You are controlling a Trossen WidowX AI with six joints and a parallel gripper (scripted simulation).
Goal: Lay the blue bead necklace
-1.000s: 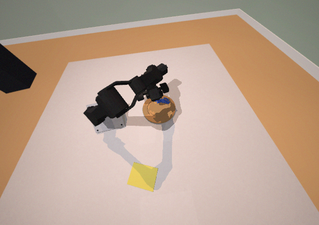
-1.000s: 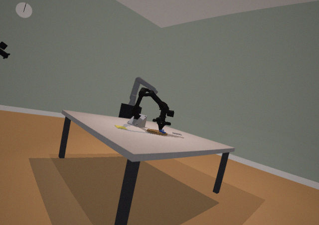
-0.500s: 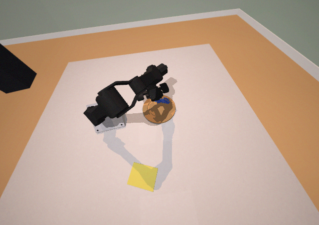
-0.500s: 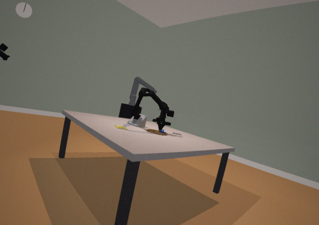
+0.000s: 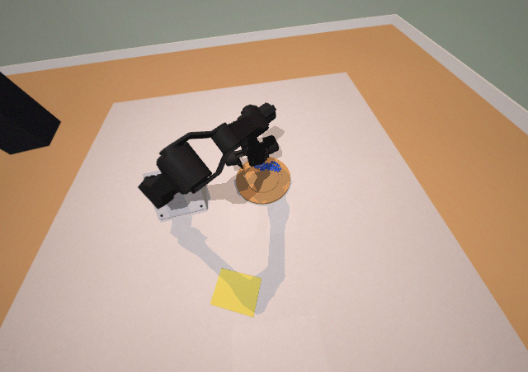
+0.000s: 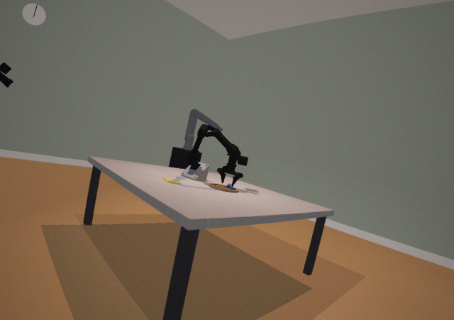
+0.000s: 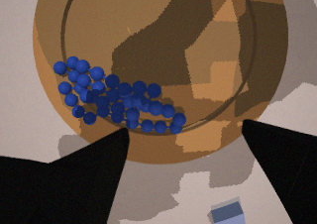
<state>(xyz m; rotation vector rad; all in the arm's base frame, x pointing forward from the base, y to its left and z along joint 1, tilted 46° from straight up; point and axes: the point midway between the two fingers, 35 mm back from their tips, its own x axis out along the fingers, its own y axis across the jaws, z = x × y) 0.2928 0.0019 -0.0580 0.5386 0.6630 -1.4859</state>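
Right now my gripper tip is 2 cm short of the round bead board, 6 cm to the left of it and 1 cm above it. Also, from my gripper tip: yellow square patch: 14 cm behind, 38 cm to the right, 2 cm below; then flat grey tile: 6 cm ahead, 25 cm to the left, 2 cm below; then light blue cube: 7 cm behind, 14 cm to the left, 2 cm below.
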